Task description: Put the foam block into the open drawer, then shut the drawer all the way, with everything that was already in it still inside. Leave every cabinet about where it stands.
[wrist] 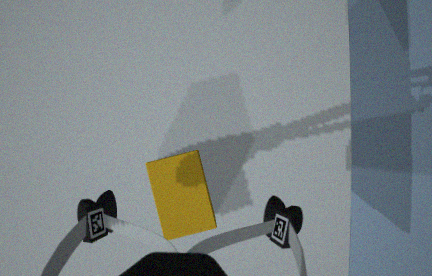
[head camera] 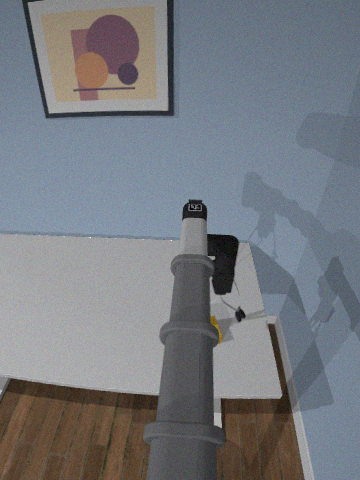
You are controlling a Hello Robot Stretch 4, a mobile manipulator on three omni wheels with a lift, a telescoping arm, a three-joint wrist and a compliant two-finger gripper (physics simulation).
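Places are measured from the robot's base along level axes (x ahead, y left, z up), in metres.
Pixels of known places: hand, tool point: (wrist: 191, 214) (head camera: 216, 315).
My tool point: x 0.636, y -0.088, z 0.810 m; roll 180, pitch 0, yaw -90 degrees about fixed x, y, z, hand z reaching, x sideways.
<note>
Behind a point stands the place of what it marks.
The yellow foam block (head camera: 216, 330) (wrist: 175, 200) @(z 0.738, x 0.634, y -0.067 m) lies on the white table top (head camera: 90, 300) @(z 0.694, x 0.758, y 0.398 m) (wrist: 75, 75) @(z 0.693, x 0.782, y 0.075 m); in the head view the arm hides much of it. My gripper (wrist: 190, 218) @(z 0.810, x 0.636, y -0.088 m) is open and empty, its fingertips wide apart on either side of the block in the wrist view, with the block seen beneath and slightly ahead of them. The gripper is above the table; its exact height cannot be told. In the head view one black fingertip shows right of the arm and the other is hidden. The open drawer and the cabinets do not show in either view.
The telescoping arm (head camera: 187, 365) @(z 1.208, x 0.256, y -0.001 m) reaches out over the table. The table's right edge runs close to the blue wall (head camera: 280, 200) @(z 0.924, x 1.228, y -0.409 m) (wrist: 385, 200) @(z 0.328, x 0.566, y -0.607 m). A framed picture (head camera: 170, 60) @(z 1.497, x 1.207, y 0.108 m) hangs on the back wall. Wooden floor (head camera: 75, 425) @(z -0.026, x 0.472, y 0.568 m) shows in front of the table.
</note>
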